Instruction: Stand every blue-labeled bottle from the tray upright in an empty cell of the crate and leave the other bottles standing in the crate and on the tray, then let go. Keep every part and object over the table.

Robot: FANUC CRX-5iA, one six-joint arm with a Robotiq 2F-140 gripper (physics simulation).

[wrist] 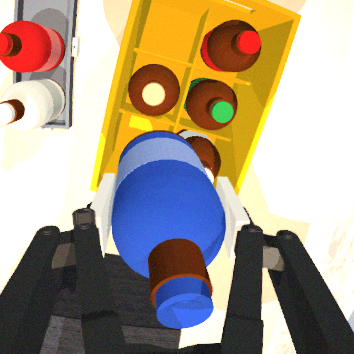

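Frame: origin at the arm's base, x ahead, y down, z left, level; metres.
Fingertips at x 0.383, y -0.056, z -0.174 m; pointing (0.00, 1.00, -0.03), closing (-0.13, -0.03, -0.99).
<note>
Offsets run from my fingertips to a thing's middle. "spot": to the spot under its first point.
My gripper (165,190) is shut on a blue-labeled bottle @(dx -0.004, dy -0.031, dz +0.000 m) (162,190), its blue cap toward the camera and its base tilted away toward the crate. The bottle appears above the near end of the yellow crate @(spot: dx +0.086, dy +0.132, dz -0.144 m) (276,65) and hides part of it. In the crate stand a red-capped bottle @(dx +0.114, dy +0.215, dz -0.114 m) (232,47) at the far right, a cream-capped bottle @(dx +0.061, dy +0.215, dz +0.004 m) (154,90) at left, a green-capped bottle @(dx +0.033, dy +0.215, dz -0.077 m) (212,105) at right, and a brown bottle @(dx -0.053, dy +0.215, dz -0.050 m) (206,152) with a white cap, partly hidden. The far left cell is empty. The near left cell is partly hidden; no bottle shows in its visible part.
The grey tray @(spot: dx +0.204, dy +0.295, dz +0.173 m) (46,14) lies at the upper left, beside the crate. It holds a red-labeled bottle @(dx +0.147, dy +0.218, dz +0.185 m) (32,46) and a white-labeled bottle @(dx +0.062, dy +0.218, dz +0.197 m) (37,104), both with their caps to the left in view. A dark surface (132,300) shows below, between the gripper's fingers.
</note>
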